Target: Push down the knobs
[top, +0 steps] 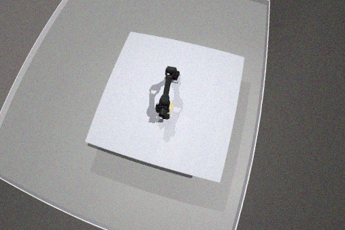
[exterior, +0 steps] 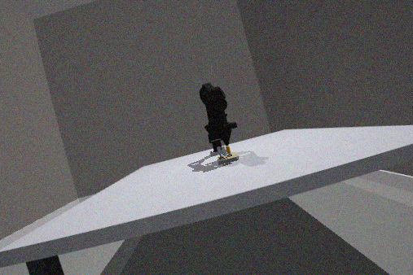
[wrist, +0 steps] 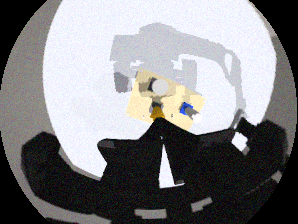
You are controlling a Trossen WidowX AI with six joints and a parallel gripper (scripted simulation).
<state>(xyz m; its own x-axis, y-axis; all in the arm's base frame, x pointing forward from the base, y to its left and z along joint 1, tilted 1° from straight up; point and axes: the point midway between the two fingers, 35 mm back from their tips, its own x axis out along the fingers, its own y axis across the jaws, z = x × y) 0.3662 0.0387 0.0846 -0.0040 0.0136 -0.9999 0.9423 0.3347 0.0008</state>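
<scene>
My gripper tip is now 20 mm above the orange knob. The rest, counted from my gripper tip: blue knob 60 mm behind, 30 mm below, 20 mm to the right.
</scene>
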